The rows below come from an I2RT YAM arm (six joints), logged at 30 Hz.
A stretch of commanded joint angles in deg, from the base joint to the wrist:
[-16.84, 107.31, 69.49, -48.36, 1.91, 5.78]
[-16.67, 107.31, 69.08, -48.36, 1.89, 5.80]
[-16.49, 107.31, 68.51, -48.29, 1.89, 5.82]
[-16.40, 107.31, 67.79, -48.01, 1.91, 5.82]
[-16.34, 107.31, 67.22, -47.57, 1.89, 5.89]
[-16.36, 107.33, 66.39, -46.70, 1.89, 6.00]
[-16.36, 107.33, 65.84, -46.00, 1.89, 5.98]
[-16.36, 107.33, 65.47, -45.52, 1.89, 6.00]
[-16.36, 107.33, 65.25, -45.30, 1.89, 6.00]
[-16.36, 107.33, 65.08, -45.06, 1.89, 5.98]
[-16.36, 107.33, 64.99, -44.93, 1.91, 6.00]
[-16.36, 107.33, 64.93, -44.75, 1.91, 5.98]
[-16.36, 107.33, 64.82, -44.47, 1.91, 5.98]
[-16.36, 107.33, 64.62, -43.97, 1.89, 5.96]
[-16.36, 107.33, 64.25, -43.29, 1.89, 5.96]
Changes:
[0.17, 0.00, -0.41, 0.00, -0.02, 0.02]
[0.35, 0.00, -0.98, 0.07, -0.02, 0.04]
[0.44, 0.00, -1.70, 0.35, 0.00, 0.04]
[0.50, 0.00, -2.27, 0.79, -0.02, 0.11]
[0.48, 0.02, -3.10, 1.66, -0.02, 0.22]
[0.48, 0.02, -3.65, 2.36, -0.02, 0.20]
[0.48, 0.02, -4.02, 2.84, -0.02, 0.22]
[0.48, 0.02, -4.24, 3.06, -0.02, 0.22]
[0.48, 0.02, -4.41, 3.30, -0.02, 0.20]
[0.48, 0.02, -4.50, 3.43, 0.00, 0.22]
[0.48, 0.02, -4.56, 3.61, 0.00, 0.20]
[0.48, 0.02, -4.67, 3.89, 0.00, 0.20]
[0.48, 0.02, -4.87, 4.39, -0.02, 0.18]
[0.48, 0.02, -5.24, 5.07, -0.02, 0.18]

